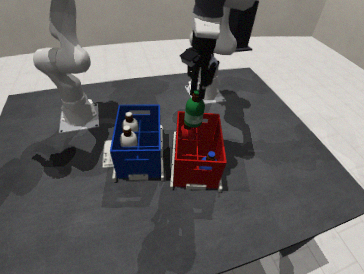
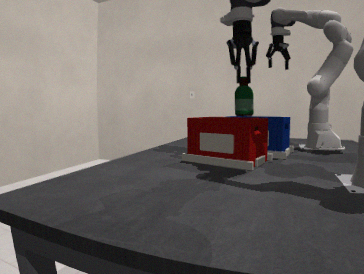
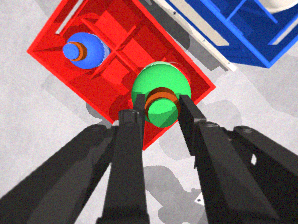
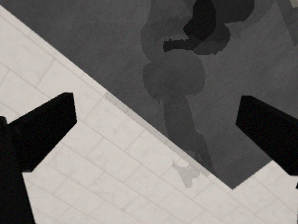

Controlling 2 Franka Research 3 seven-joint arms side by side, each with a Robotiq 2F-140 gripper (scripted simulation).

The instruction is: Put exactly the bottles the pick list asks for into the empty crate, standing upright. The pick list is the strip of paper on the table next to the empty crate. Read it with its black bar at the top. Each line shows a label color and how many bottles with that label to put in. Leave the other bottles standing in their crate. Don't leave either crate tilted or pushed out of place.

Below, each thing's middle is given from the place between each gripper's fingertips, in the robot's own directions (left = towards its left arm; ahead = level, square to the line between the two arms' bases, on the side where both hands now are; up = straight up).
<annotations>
Now: left hand [image 1: 197,96] 8 cm above the green bottle [image 3: 161,82]. Also, from my left hand: red crate [image 2: 234,138] 26 cm below, 6 cm ahead; then blue crate [image 1: 147,159] 26 cm below, 22 cm to the right, 6 cm behind.
I see my right gripper 54 cm to the right of the blue crate, 42 cm above it and 15 cm short of it. Also, from my right hand: green bottle (76 cm to the left, 24 cm below, 21 cm ahead); then red crate (76 cm to the left, 42 cm below, 27 cm ahead).
</annotations>
